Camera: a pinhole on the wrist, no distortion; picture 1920 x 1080 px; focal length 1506.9 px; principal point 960.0 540.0 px. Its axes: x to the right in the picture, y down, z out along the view. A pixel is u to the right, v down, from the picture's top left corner.
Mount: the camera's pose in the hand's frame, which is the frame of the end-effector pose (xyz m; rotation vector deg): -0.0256 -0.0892 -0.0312 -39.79 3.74 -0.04
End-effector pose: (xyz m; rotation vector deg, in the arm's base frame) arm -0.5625 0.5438 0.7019 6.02 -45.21 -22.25
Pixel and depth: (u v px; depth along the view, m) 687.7 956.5 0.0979
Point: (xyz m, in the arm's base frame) -0.6079 0.5546 0.6946
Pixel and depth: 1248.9 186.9 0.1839
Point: -0.6462 0.5375 0.8102
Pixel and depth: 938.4 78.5 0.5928
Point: -0.8964 0.7087 1.1207
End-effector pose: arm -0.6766 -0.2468 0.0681 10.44 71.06 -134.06
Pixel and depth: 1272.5 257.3 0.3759
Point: -0.6672 -0.5589 0.1443
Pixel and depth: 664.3 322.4 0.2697
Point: -0.5758 -0.4154 0.1660
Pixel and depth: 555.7 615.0 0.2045
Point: -0.5802 -0.3455 0.1241
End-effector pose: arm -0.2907 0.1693 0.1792 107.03 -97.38 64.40
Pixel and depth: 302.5 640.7 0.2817
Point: -0.3326 0.1018 -0.0556
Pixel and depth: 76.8 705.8 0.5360
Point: -0.4573 0.0451 -0.3456
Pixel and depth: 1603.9 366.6 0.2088
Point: -0.2749 0.0131 0.1468
